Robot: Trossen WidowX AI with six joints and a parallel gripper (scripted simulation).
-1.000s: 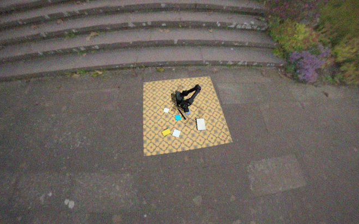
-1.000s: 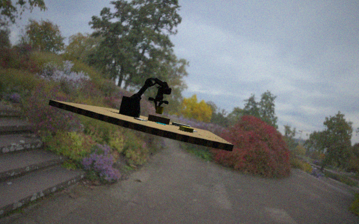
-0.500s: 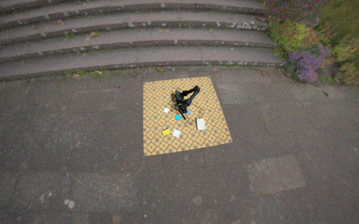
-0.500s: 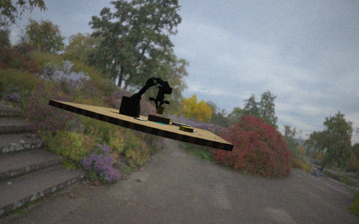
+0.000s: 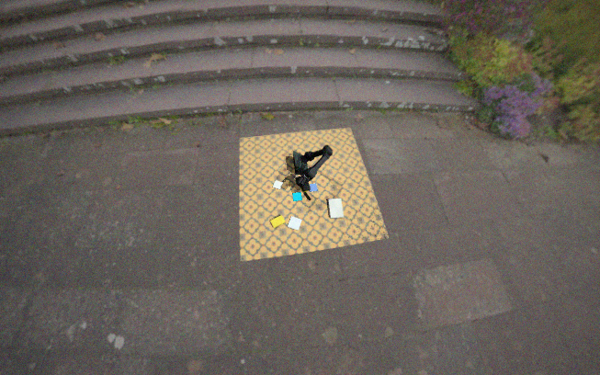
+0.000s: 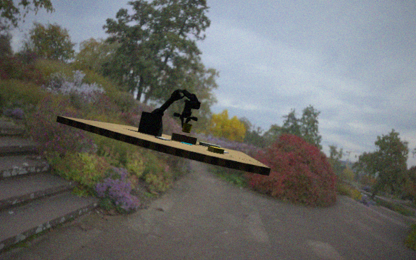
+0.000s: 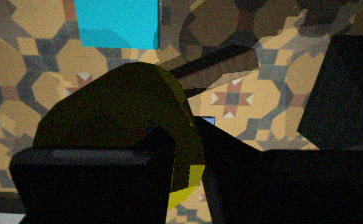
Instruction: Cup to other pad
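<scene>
Right now the cyan pad is 50 mm ahead of my gripper tip, 80 mm to the right of it and 120 mm below it. The rest, counted from my gripper tip: brown bar: 30 mm ahead, 90 mm below; pale blue pad: 90 mm to the left, 120 mm below; yellow cup: 20 mm ahead.
</scene>
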